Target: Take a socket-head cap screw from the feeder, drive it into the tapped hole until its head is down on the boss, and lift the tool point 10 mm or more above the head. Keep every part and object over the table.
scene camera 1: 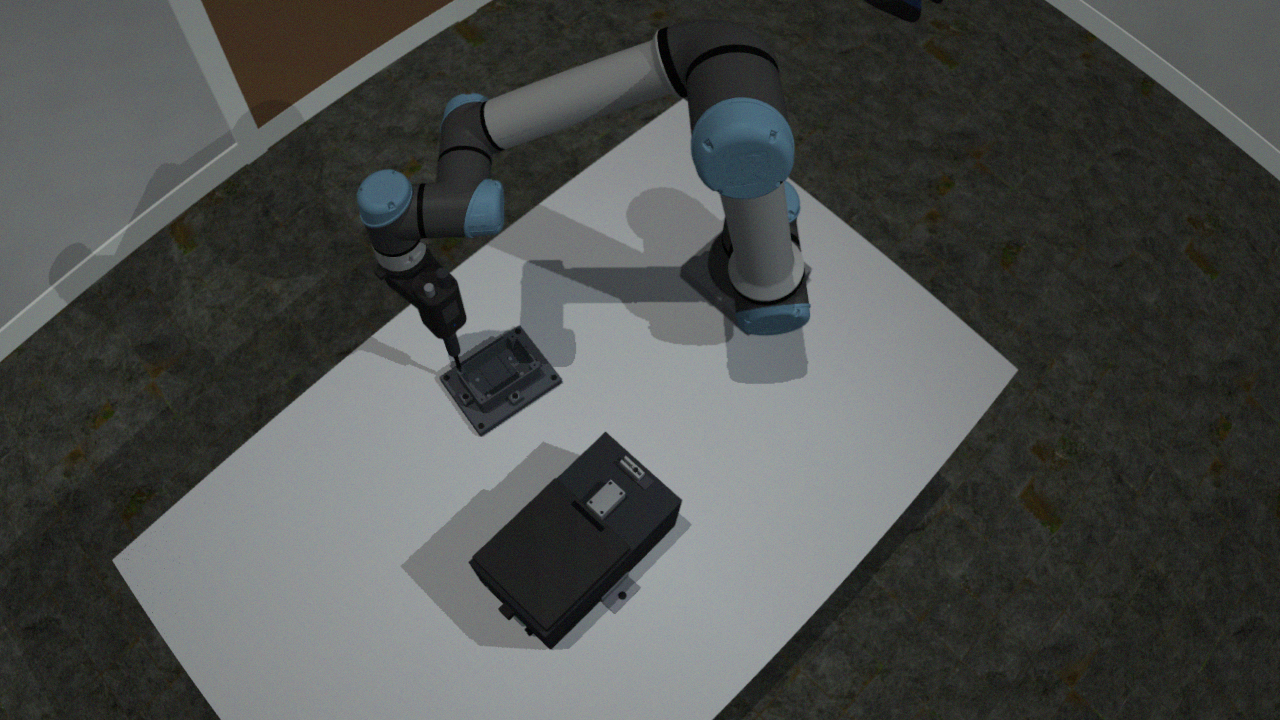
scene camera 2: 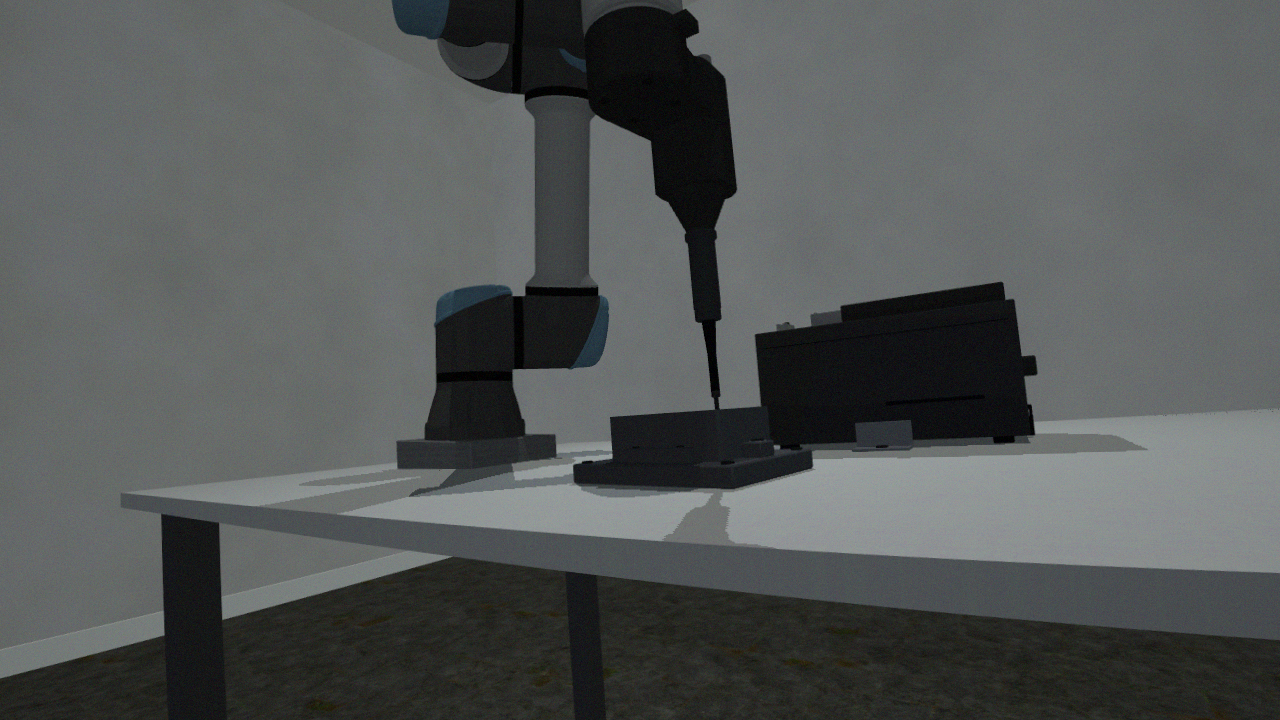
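My screwdriver [scene camera 1: 458,365] [scene camera 2: 715,390] points down, slightly tilted, with its tip at the left corner of the dark grey housing [scene camera 1: 506,406] [scene camera 2: 689,436] in the scene camera 1 view. A small, slightly wider piece with a thin shank below it, looking like the cap screw [scene camera 2: 716,402], sits at the tip in the scene camera 2 view. Its lower end goes out of sight behind the housing wall. The tapped hole and boss under it are hidden or too small to make out. The black feeder [scene camera 1: 550,555] [scene camera 2: 886,371] stands on the table, apart from the housing.
The robot base [scene camera 1: 771,317] [scene camera 2: 474,450] stands on the white table [scene camera 1: 805,447] [scene camera 2: 1029,510]. A small grey block [scene camera 1: 615,600] [scene camera 2: 883,433] sits beside the feeder. The housing lies near a long table edge. Part of a blue-clad person shows at the top of the scene camera 1 view.
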